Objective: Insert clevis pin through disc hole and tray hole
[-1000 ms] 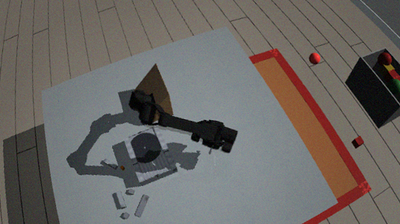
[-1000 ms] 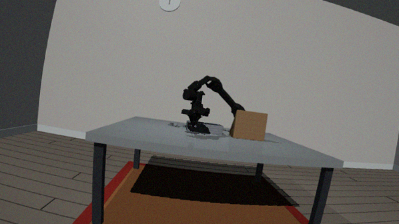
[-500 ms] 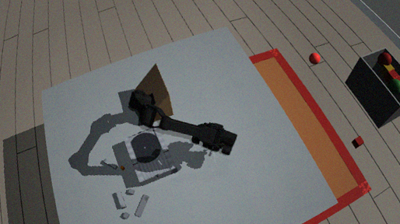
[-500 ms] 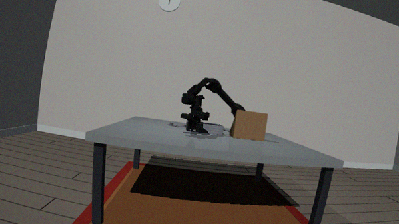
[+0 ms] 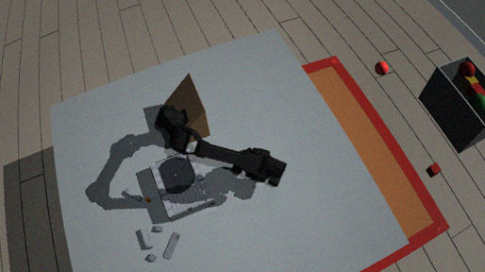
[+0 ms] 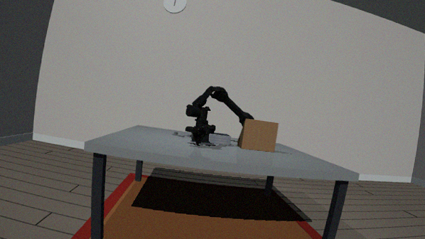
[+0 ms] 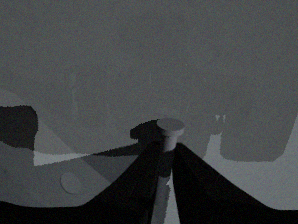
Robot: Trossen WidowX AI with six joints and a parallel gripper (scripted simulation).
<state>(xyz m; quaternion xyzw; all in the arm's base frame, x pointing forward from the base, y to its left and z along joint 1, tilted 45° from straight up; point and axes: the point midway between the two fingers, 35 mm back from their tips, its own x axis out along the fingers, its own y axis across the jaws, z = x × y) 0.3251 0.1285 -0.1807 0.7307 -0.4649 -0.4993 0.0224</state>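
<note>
Right now the steel clevis pin is 1 cm to the right of my gripper tip and 1 cm ahead of it. Round my gripper tip: dark aluminium disc 31 cm to the right, 10 cm behind, 5 cm above; then rimmed steel tray 30 cm to the right, 7 cm behind, 4 cm above.
</note>
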